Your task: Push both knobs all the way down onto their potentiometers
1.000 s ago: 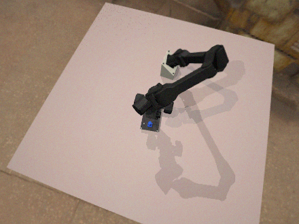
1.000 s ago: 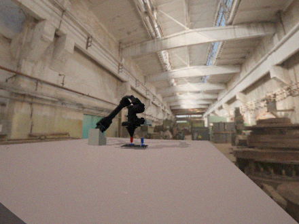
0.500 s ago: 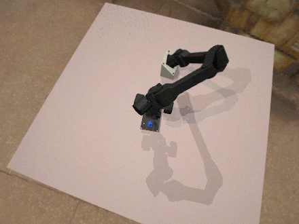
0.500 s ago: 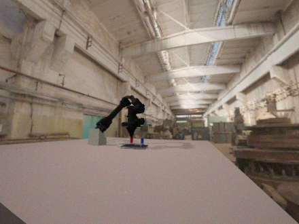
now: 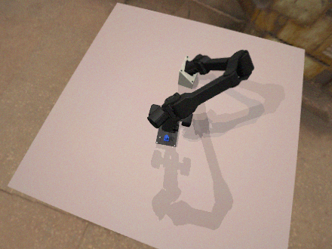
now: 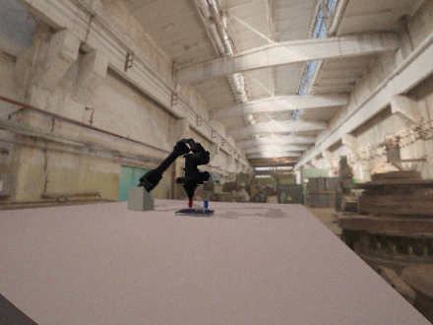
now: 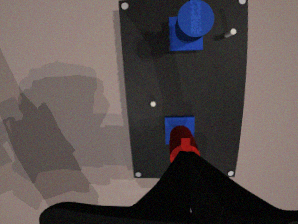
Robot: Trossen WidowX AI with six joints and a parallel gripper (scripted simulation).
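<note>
Right now my gripper tip is 2 cm above the red knob. From my gripper tip the other things lie so: blue knob 8 cm ahead, 2 cm below.
</note>
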